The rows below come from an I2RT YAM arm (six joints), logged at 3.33 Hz.
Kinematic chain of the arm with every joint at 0, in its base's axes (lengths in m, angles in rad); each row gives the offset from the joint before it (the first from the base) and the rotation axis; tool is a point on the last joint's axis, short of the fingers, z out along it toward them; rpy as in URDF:
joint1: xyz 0 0 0.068 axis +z
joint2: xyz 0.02 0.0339 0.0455 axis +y
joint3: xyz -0.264 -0.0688 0 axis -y
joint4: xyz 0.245 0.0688 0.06 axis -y
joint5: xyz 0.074 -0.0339 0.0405 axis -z
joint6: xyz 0.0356 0 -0.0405 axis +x
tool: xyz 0 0 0 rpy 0 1.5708 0
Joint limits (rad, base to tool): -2.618..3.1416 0..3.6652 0..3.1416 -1.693..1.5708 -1.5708..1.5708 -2.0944..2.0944
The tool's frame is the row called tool.
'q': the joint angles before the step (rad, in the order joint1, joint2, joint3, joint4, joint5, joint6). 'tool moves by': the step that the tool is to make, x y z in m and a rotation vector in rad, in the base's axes. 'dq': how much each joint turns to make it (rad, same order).
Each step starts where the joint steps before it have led.
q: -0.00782, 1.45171, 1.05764, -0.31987, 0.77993, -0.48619
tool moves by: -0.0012, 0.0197, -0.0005, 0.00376, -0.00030, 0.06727
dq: 0.06279, -0.00925, -0.00981, 0.00104, -0.00584, -0.00014
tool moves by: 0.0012, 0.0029, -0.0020, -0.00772, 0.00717, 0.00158
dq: 0.00997, 0.00813, 0.00060, -0.00012, 0.01111, 0.00005
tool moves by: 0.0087, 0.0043, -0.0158, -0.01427, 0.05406, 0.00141
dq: 0.01283, 0.05796, 0.00361, -0.00075, 0.01542, 0.00023
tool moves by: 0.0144, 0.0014, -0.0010, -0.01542, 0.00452, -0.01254
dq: 0.00238, 0.05879, 0.05267, 0.00062, 0.02116, -0.00030
